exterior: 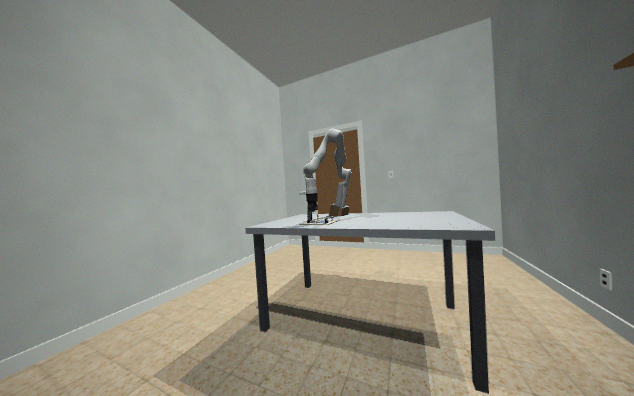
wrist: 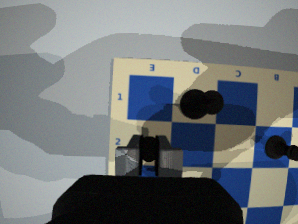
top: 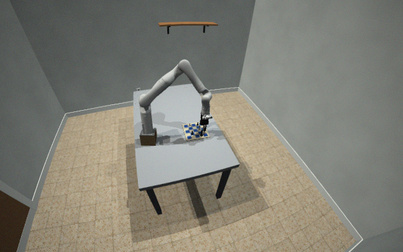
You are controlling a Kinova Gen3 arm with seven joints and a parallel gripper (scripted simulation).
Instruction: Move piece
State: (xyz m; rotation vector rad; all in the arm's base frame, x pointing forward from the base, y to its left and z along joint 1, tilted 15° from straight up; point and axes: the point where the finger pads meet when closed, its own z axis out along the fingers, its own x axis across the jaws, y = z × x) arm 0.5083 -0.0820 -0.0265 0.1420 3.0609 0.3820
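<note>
My gripper is now 40 mm past the black chess piece, 30 mm to the left of it and 10 mm above it. The rest, counted from my hand: white pawn (130 mm to the left, 100 mm behind, 30 mm below); then chessboard (70 mm behind, 40 mm to the left, 40 mm below).
</note>
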